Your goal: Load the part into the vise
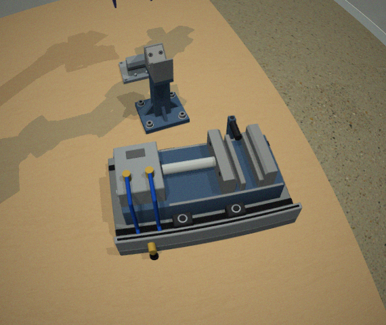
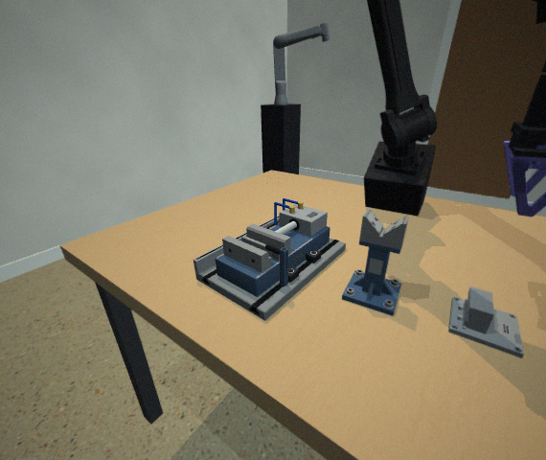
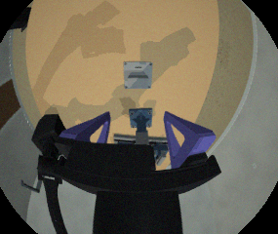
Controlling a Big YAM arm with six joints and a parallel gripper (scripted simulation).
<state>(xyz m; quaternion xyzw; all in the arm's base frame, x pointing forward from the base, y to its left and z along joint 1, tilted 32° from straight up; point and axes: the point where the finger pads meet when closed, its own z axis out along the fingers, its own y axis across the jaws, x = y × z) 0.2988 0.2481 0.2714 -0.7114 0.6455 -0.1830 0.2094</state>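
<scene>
Right now my hand is 190 mm above the grey part and 10 mm to the left of it. From my hand the other things lie so: infeed plate 210 mm below, 10 mm to the left; v-block stand 160 mm to the right, 160 mm below, 30 mm ahead; black work stop 310 mm to the right, 140 mm ahead, 130 mm below.
</scene>
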